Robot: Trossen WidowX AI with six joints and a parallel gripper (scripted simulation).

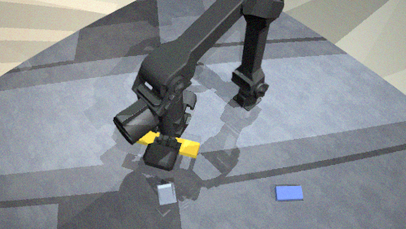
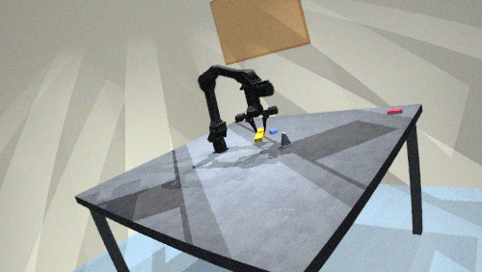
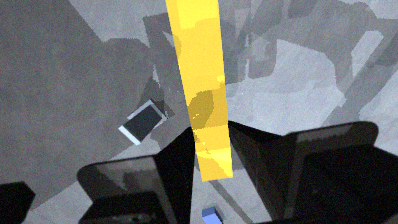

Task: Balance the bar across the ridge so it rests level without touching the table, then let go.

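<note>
Now: the yellow bar 30 mm to the right of my gripper tip and 20 mm ahead of it. From my gripper tip the other things lie so: red block 490 mm to the left, 450 mm ahead, 80 mm below; then grey ridge 80 mm ahead, 60 mm to the left, 50 mm below; then blue block 270 mm to the left, 140 mm behind, 80 mm below.
</note>
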